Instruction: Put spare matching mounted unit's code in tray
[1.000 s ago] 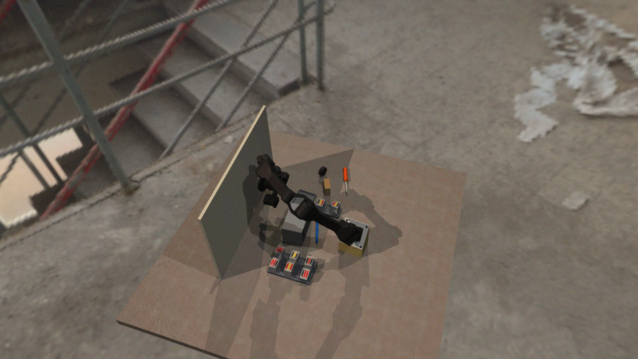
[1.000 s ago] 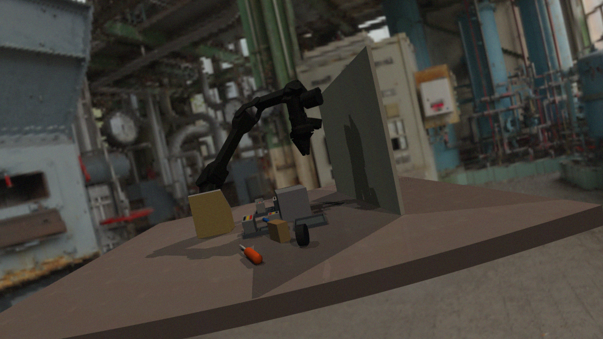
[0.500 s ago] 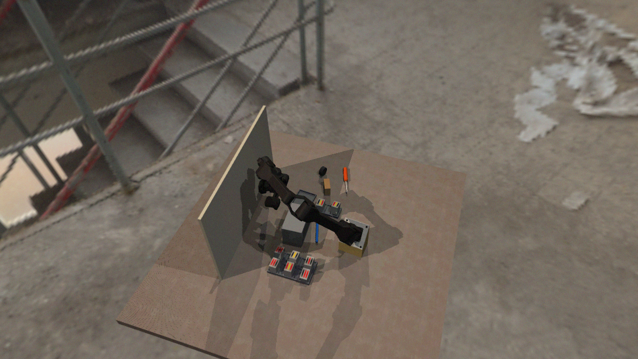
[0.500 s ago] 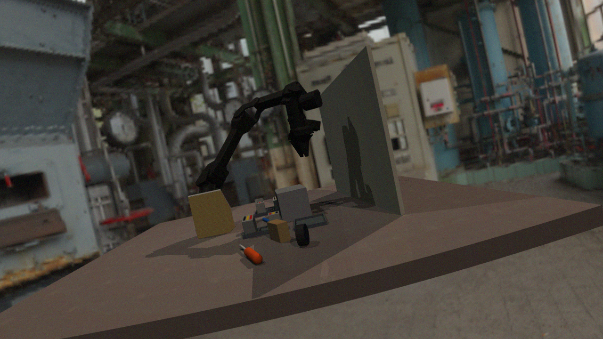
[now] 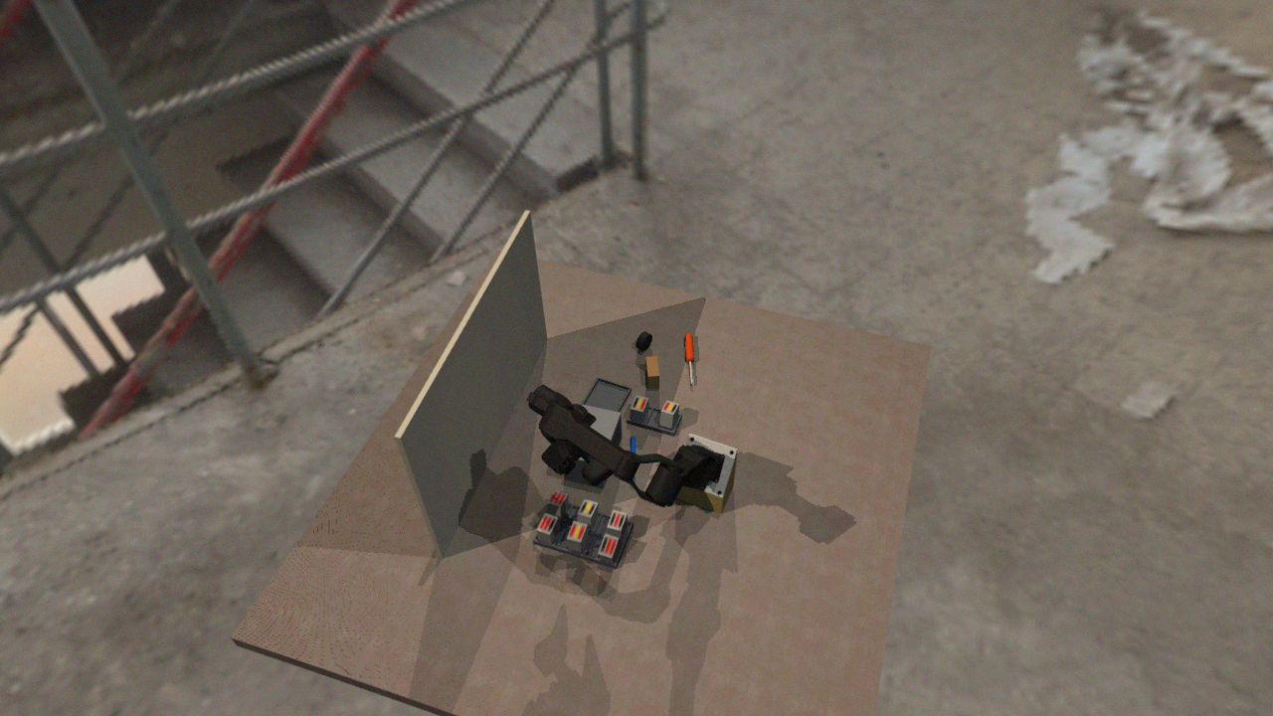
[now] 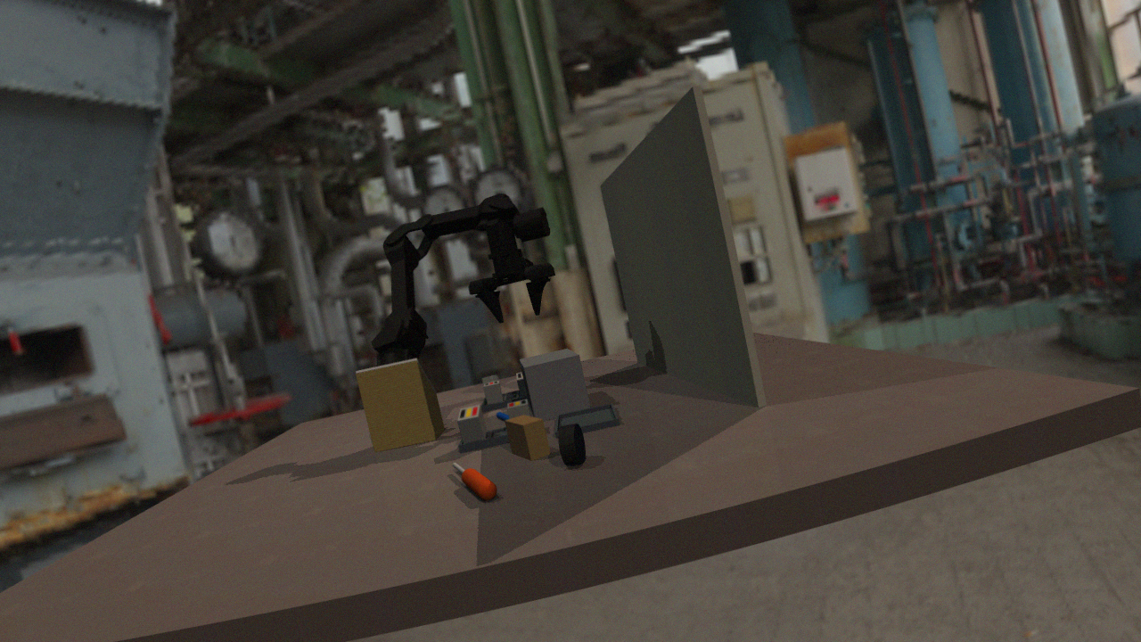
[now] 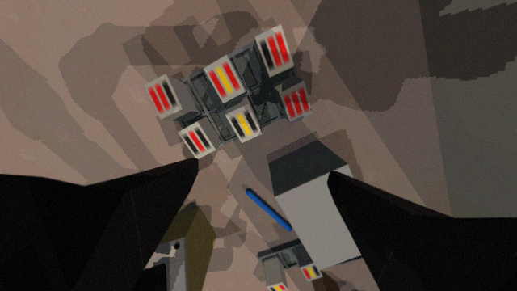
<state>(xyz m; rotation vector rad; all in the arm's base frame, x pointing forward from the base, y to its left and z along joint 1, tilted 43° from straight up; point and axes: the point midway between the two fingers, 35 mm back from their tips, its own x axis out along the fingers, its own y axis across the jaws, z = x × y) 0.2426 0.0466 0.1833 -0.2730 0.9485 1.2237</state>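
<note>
Now: gripper tip 13 cm above the grey spare, 9 cm past it and 2 cm to the right of it. The rest, counted from my gripper tip: tall dark panel (30 cm ahead, 13 cm to the right, 5 cm above); blue pen (18 cm to the right, 17 cm below, 5 cm behind); flat grey tray (33 cm to the right, 17 cm below, 9 cm ahead).
</note>
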